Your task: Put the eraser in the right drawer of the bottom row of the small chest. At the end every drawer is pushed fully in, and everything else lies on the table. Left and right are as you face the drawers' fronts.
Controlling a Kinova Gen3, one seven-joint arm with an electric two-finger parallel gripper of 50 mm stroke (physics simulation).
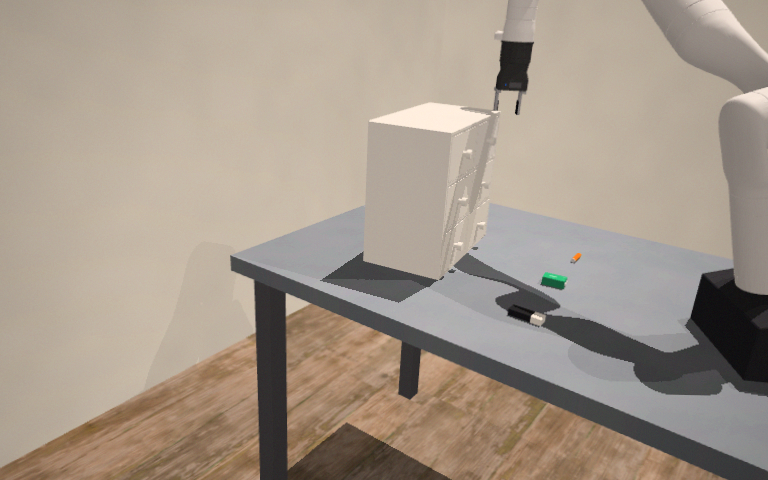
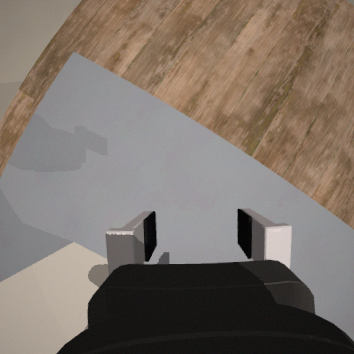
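Seen in the pictures: gripper, between the fingertips: (image 1: 506,113) (image 2: 196,227); arm's base, origin of its link: (image 1: 767,281).
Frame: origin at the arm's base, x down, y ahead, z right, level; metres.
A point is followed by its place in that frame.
The small white chest (image 1: 404,192) @[x -0.063, y 0.653, z -0.102 m] (image 2: 35,310) @[x -0.111, y 0.703, z 0.217 m] stands on the table with two columns of three drawers. The bottom row's right drawer (image 1: 479,226) @[x 0.064, y 0.563, z 0.136 m] is in the far column. Its front looks about flush, as do the others, though a small gap cannot be ruled out. A block with a black sleeve and a white end, which looks like the eraser (image 1: 526,314) @[x 0.102, y 0.353, z -0.164 m], lies flat on the table in front of the chest. My gripper (image 1: 507,110) @[x -0.168, y 0.608, z 0.379 m] (image 2: 196,227) @[x -0.168, y 0.608, z 0.379 m] is open and empty. It points down, high up near the chest's far top front corner, well above the eraser.
A green block (image 1: 553,280) @[x 0.101, y 0.348, z 0.013 m] and a small orange item (image 1: 576,258) @[x 0.107, y 0.337, z 0.180 m] lie on the grey table (image 1: 317,243) @[x 0.116, y 0.888, z -0.079 m] (image 2: 150,145) @[x 0.116, y 0.705, z 0.421 m] beyond the eraser. The robot's black base (image 1: 719,322) @[x 0.071, y 0.053, z -0.056 m] stands at the right. The arm's shadow crosses the table near the eraser.
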